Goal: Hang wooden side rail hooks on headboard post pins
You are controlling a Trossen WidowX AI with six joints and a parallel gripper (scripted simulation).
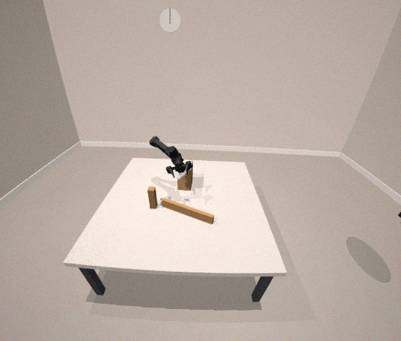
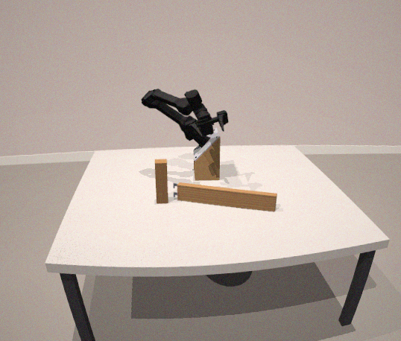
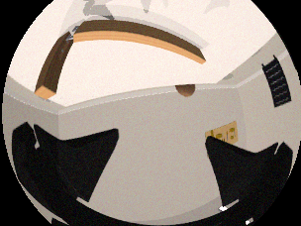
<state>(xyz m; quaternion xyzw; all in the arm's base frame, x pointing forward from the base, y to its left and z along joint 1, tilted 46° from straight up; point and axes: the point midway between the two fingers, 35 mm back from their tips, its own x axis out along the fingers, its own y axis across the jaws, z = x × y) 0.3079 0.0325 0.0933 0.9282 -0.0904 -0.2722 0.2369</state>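
The headboard post lies 10 mm behind my gripper tip, 210 mm to the right of it and 200 mm below it.
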